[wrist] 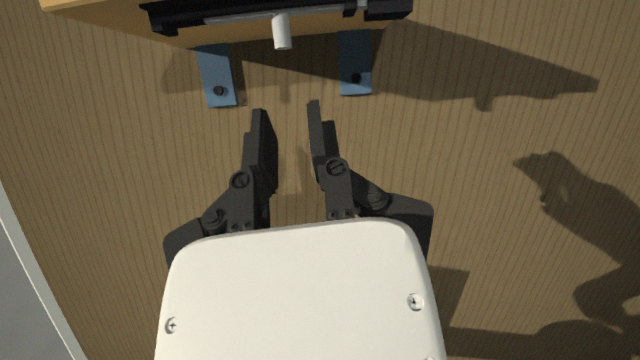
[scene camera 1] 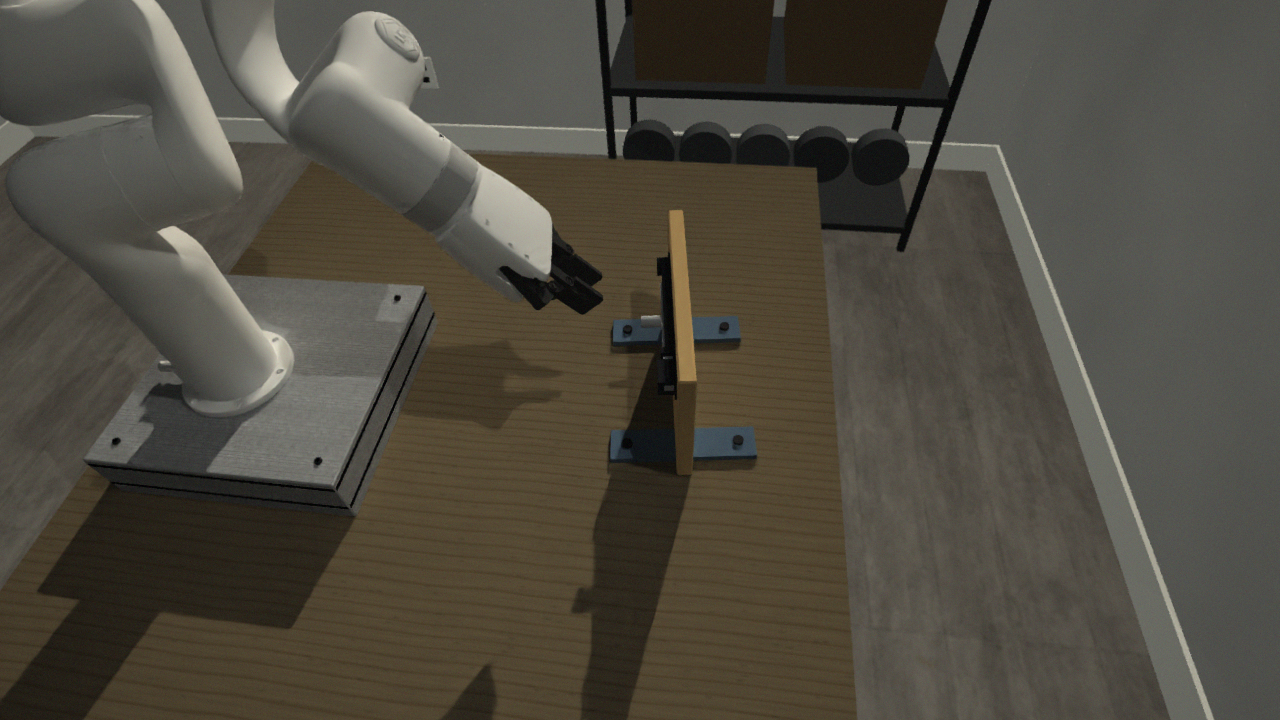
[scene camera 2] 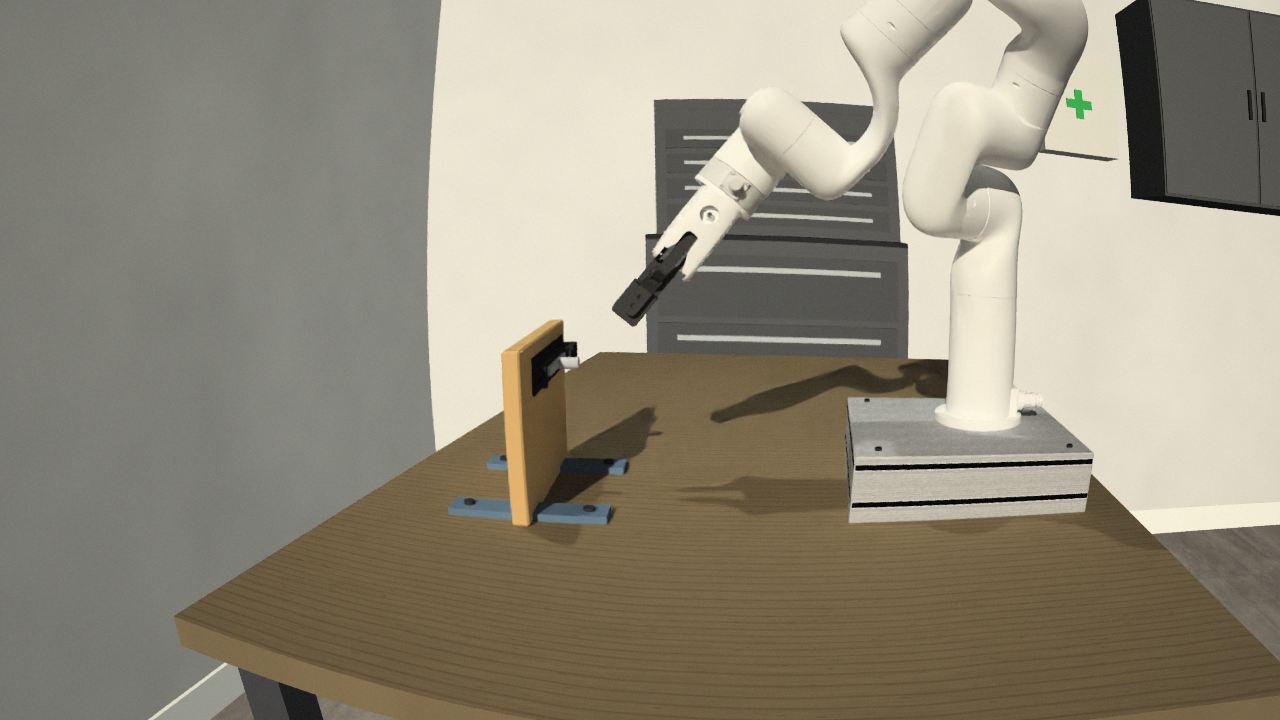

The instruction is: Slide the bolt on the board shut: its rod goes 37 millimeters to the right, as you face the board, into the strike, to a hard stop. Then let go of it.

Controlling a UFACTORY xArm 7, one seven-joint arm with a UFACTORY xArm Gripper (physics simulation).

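Places are measured from the arm's base along level axes (x ahead, y left, z up), in centimetres.
Where they show: gripper, fingertip midpoint: [wrist: 290, 120] [scene camera 1: 593, 294] [scene camera 2: 622, 316]; arm's base, origin of the base link: [scene camera 1: 240, 374] [scene camera 2: 977, 419].
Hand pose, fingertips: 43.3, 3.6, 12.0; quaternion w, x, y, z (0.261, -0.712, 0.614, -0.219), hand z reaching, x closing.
Each offset is from my fingertips to the top centre of the thing, as dx, dy, dz. "spot": to the spot under its first point. Level surfaces: height alone.
The orange board @(+8.9, +3.2, -1.4) [scene camera 1: 682, 313] [scene camera 2: 536, 447] [wrist: 90, 6] stands upright, with the black bolt housing on its robot-facing side. The white bolt knob @(+5.8, +1.1, -4.3) [scene camera 1: 650, 321] [scene camera 2: 569, 362] [wrist: 282, 32] sticks out from the grey rod @(spot: +6.7, +4.0, -4.6) [wrist: 240, 18]. In the wrist view, a grey part shows between the right guide and the black strike block @(spot: +7.1, -6.4, -3.9) [wrist: 389, 10]; whether the rod is inside the strike I cannot tell. My gripper [scene camera 1: 595, 291] [scene camera 2: 629, 313] [wrist: 290, 120] is partly open and empty, clear of the knob, above it and back toward the robot. In the wrist view the knob is beyond the fingertips.
Blue feet [scene camera 1: 726, 443] [scene camera 2: 572, 513] [wrist: 355, 62] with dark screws hold the board on the wooden table @(dz -19.1) [scene camera 1: 501, 555] [scene camera 2: 716, 608]. The arm's grey base block [scene camera 1: 313, 376] [scene camera 2: 971, 488] stands opposite the board. A black shelf rack [scene camera 1: 778, 93] stands behind the table in scene camera 1.
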